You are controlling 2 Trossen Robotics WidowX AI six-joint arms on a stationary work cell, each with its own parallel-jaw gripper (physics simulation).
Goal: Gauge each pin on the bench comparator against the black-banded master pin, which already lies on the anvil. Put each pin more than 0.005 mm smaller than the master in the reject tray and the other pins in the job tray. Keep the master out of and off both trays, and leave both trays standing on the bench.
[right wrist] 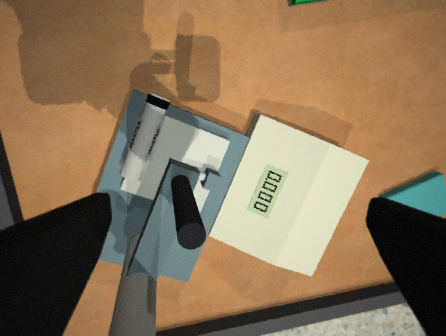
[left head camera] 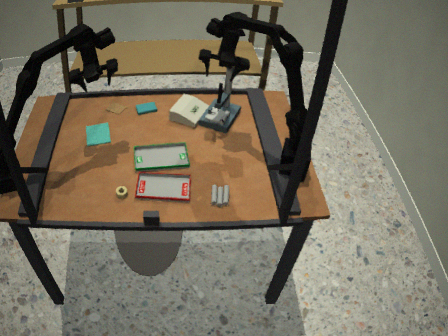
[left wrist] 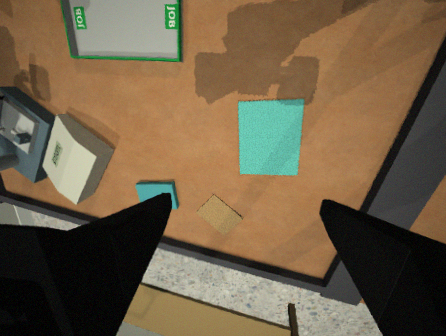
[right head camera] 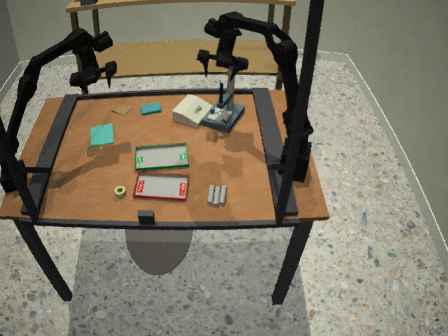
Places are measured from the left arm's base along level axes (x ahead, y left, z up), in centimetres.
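Where they show: left gripper, between the fingertips: (left head camera: 97, 88) (left wrist: 245, 203) (right head camera: 98, 90); right gripper, between the fingertips: (right wrist: 240, 207) (left head camera: 218, 78) (right head camera: 218, 78); left arm's base, origin of its link: (left head camera: 6, 170).
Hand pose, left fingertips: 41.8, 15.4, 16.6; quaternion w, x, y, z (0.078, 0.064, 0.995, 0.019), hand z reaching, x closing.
Note:
Things, the pixels of their centre, and the offset from my left fingertips, as dx, dy, dz. "spot": a spot on its surface instead.
- comparator, middle of its body: (right wrist: 248, 245) (left head camera: 207, 91) (right head camera: 209, 91) +44.5, +0.6, -10.7
- black-banded master pin, middle of its body: (right wrist: 144, 137) +49.1, -8.8, -18.2
- readout box, a spot on its surface: (right wrist: 312, 200) (left head camera: 184, 105) (right head camera: 187, 105) spot: +35.9, +3.4, -18.2
- green-rimmed job tray, middle of its body: (left wrist: 120, 16) (left head camera: 160, 156) (right head camera: 161, 157) +20.0, -19.7, -22.3
- red-rimmed reject tray, middle of its body: (left head camera: 163, 186) (right head camera: 161, 186) +16.9, -34.2, -22.4
- yellow ring, middle of its body: (left head camera: 121, 192) (right head camera: 120, 191) +2.1, -33.0, -22.2
- turquoise cloth, middle of its body: (left wrist: 268, 139) (left head camera: 97, 134) (right head camera: 101, 134) -1.9, +1.6, -22.9
- teal block, middle of its body: (right wrist: 414, 204) (left wrist: 157, 195) (left head camera: 146, 108) (right head camera: 150, 108) +21.4, +12.0, -22.5
- brown patch, a spot on its surface: (left wrist: 220, 214) (left head camera: 115, 108) spot: +8.3, +16.7, -22.9
The comparator (left head camera: 232, 120) (right head camera: 235, 117) (right wrist: 234, 155) stands at the back right. The black-banded master pin (right wrist: 145, 140) lies along the edge of its light grey block in the right wrist view. The readout box (left head camera: 186, 106) (right head camera: 189, 107) (right wrist: 312, 200) shows 0000. Three grey pins (left head camera: 220, 195) (right head camera: 217, 194) lie side by side near the front. The green-rimmed job tray (left head camera: 161, 156) (right head camera: 161, 156) (left wrist: 125, 30) and red-rimmed reject tray (left head camera: 163, 186) (right head camera: 161, 186) are empty. My right gripper (left head camera: 219, 77) (right head camera: 218, 77) (right wrist: 240, 207) is open above the comparator. My left gripper (left head camera: 96, 87) (right head camera: 97, 88) (left wrist: 245, 203) is open above the back left.
A yellow ring (left head camera: 121, 192) (right head camera: 120, 191) lies left of the reject tray. A turquoise cloth (left head camera: 98, 134) (left wrist: 270, 137), a teal block (left head camera: 146, 108) (right head camera: 151, 108) and a brown patch (left head camera: 116, 108) (left wrist: 220, 214) lie at the back left. The comparator's post rises near my right gripper.

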